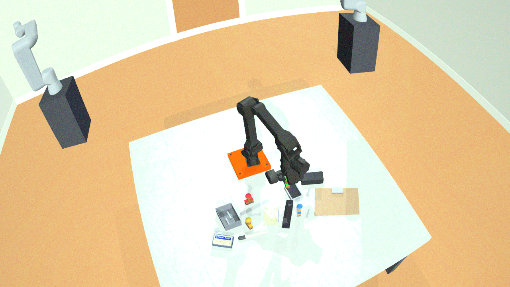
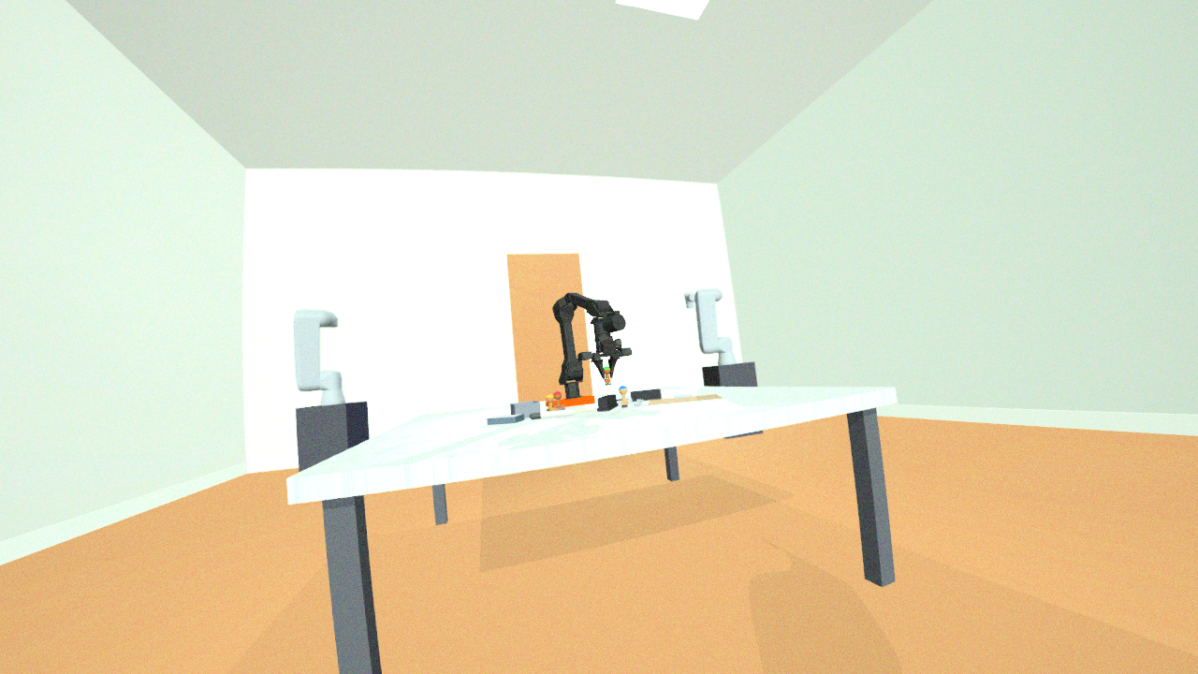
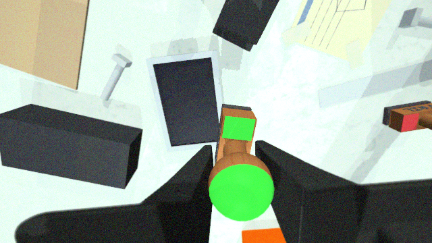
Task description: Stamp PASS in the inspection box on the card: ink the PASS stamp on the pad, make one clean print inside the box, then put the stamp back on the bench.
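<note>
The ink pad is 9 cm below my gripper tip and 3 cm to the left of it. Also, from my gripper tip: green-capped wooden stamp right at my gripper tip; blue-capped stamp 12 cm ahead, 7 cm below, 3 cm to the left; long black bar 12 cm ahead, 8 cm below, 3 cm to the right.
</note>
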